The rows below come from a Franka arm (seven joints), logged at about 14 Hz.
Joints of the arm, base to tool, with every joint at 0 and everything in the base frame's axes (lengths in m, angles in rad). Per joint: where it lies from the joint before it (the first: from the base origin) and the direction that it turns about. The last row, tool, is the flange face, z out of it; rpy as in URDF.
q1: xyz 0 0 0.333 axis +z
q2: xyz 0 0 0 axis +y
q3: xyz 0 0 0.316 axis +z
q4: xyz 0.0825 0 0 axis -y
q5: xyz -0.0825 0 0.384 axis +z
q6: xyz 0 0 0 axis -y
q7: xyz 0.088 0 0 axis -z
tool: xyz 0 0 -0.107 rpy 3.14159 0 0
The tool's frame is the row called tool.
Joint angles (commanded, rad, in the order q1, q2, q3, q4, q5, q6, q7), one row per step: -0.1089, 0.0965, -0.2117, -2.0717, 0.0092, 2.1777, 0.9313; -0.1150, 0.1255, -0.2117, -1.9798, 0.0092, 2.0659, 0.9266; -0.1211, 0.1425, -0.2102, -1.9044, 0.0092, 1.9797, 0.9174; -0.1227, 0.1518, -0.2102, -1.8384, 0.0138, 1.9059, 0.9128; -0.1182, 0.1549, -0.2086, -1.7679, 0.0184, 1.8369, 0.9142; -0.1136, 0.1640, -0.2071, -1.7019, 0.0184, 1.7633, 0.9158; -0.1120, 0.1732, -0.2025, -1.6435, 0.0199, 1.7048, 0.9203; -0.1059, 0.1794, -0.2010, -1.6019, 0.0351, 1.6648, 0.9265; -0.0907, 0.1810, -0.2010, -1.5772, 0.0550, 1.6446, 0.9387; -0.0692, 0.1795, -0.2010, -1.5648, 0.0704, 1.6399, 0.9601
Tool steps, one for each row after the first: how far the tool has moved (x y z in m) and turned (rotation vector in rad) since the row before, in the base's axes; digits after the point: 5 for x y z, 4 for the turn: 0.01072, -0.00593, 0.01592, 0.0101, 0.0476, -0.0010; 0.00765, -0.00424, 0.01775, 0.0065, 0.0270, 0.0050; 0.00580, -0.00155, 0.01921, 0.0083, 0.0151, 0.0015; 0.00655, 0.00307, 0.02554, 0.0044, 0.0001, 0.0040; 0.00454, 0.00360, 0.01978, 0.0040, 0.0161, 0.0055; 0.00407, 0.00383, 0.01735, 0.0030, 0.0087, 0.0023; 0.00344, 0.00614, 0.01272, 0.0141, 0.0001, -0.0008; 0.00389, 0.01102, 0.00910, 0.0164, -0.0081, 0.0003; 0.00420, 0.01412, 0.00639, 0.0104, -0.0120, -0.0019
